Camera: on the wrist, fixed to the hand. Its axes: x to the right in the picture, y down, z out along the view.
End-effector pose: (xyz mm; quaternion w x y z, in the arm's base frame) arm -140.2 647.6 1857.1 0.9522 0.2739 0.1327 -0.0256
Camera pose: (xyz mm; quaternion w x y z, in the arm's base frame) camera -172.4 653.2 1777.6 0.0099 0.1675 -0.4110 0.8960
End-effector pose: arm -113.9 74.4 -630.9 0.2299 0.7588 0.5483 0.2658
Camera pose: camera -194.3 81.2 -601.3 0.2261 -0.5742 0.7821 -0.0863
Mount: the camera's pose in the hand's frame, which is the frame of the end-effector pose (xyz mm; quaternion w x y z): -9.7 -40.1 -75.4 0.0222 -0.0484 0.1430 -0.9883
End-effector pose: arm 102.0 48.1 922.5 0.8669 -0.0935 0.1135 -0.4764
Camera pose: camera 43.1 31.0 862.2 0.4723 0.0881 -0.0571 0.8752
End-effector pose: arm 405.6 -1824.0 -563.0 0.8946 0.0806 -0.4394 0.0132
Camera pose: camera 462.6 -1851.4 -621.3 0.0996 0.3908 0.1972 -0.8935
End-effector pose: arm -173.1 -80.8 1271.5 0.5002 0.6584 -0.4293 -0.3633
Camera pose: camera -100.1 -40.4 1250.8 0.2547 -0.4666 -0.7303 0.4290
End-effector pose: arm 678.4 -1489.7 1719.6 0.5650 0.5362 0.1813 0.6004
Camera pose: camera 631.7 -1457.0 1655.2 0.6059 -0.2805 0.5857 -0.4596
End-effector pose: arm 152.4 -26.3 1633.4 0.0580 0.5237 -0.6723 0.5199
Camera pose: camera 152.2 40.8 1687.1 0.6366 0.5989 0.4858 -0.0034
